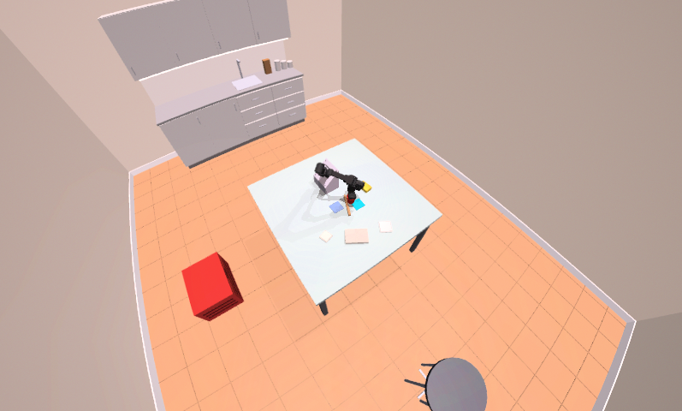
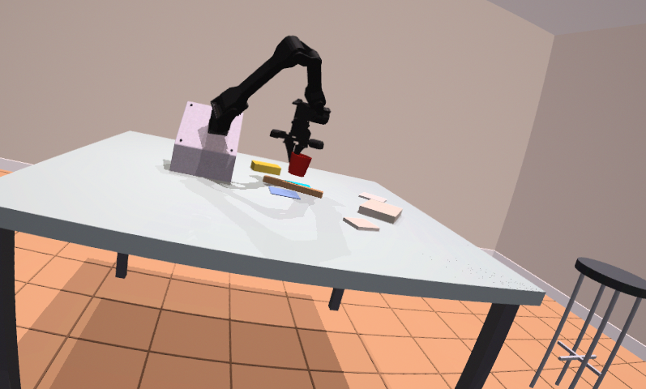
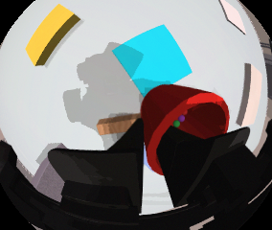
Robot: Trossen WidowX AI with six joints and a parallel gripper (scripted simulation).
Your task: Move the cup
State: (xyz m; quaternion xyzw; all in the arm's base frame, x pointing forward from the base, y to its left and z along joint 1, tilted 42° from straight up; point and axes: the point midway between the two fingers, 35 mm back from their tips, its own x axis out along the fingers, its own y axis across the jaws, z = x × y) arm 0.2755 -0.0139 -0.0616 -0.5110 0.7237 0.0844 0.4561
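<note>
My gripper tip is now 6 cm short of the cyan pad, 3 cm to the right of it and 9 cm above it. The rest, counted from my gripper tip: red cup: 2 cm ahead, 2 cm to the right; then orange stick: 1 cm ahead, 5 cm to the right, 8 cm below; then pale blue pad: 4 cm behind, 13 cm to the right, 9 cm below.
</note>
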